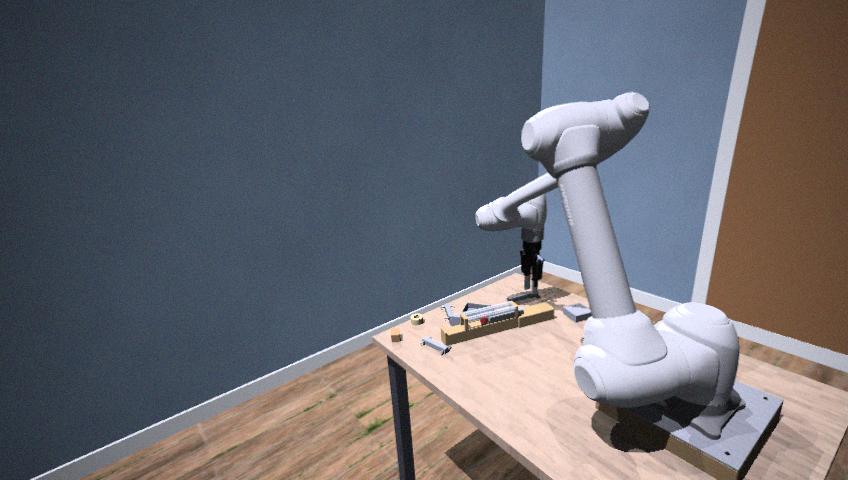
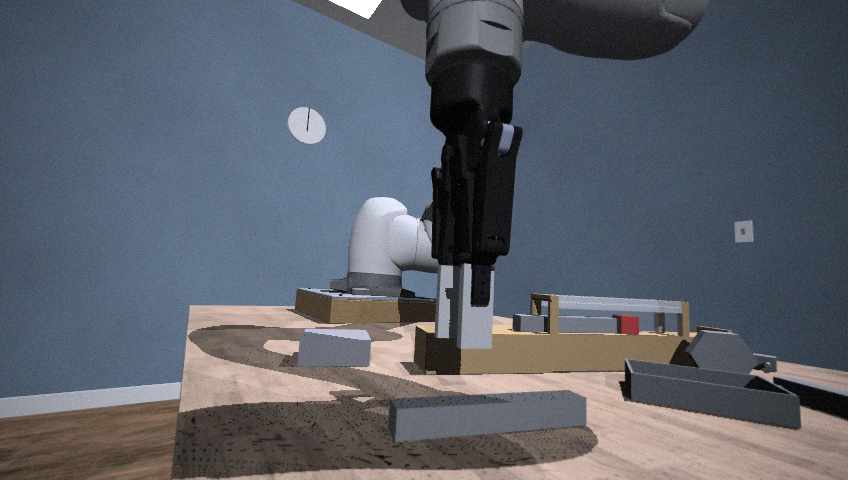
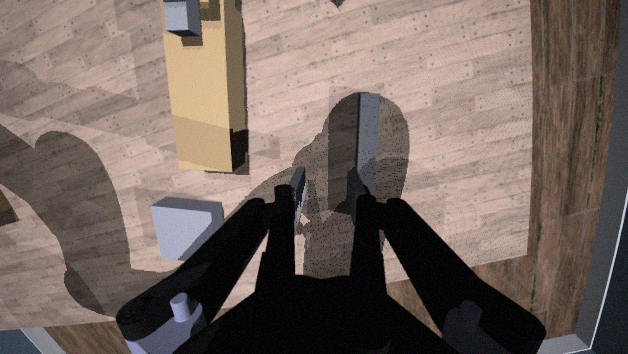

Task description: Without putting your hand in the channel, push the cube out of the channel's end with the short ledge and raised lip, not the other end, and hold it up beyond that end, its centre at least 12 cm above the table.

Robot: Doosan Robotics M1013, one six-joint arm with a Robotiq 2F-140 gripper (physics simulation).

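The red cube (image 1: 483, 320) (image 2: 627, 324) lies inside the covered channel on the wooden base (image 1: 538, 315) (image 2: 565, 355) (image 3: 200, 90). A grey bar (image 1: 503, 317) (image 2: 580, 324) (image 3: 176, 16) lies in the channel with its head against or close to the cube; its other end sticks out over the long ledge. The short ledge is at the opposite end; its lip is hard to make out. My gripper (image 1: 530, 287) (image 2: 458, 337) (image 3: 326, 179) is partly open and empty, pointing down beyond the long-ledge end. It hangs above the table, near a loose grey bar (image 1: 521, 296) (image 2: 487, 416) (image 3: 369, 125).
A grey wedge-sided block (image 1: 577, 312) (image 2: 334, 349) (image 3: 182, 232) lies near the long-ledge end. A dark tray (image 2: 708, 395) and a grey hexagonal piece (image 2: 720, 352) lie beside the channel. An orange block (image 1: 395, 335), a yellow ring (image 1: 418, 322) and a grey part (image 1: 435, 344) lie near the short-ledge end.
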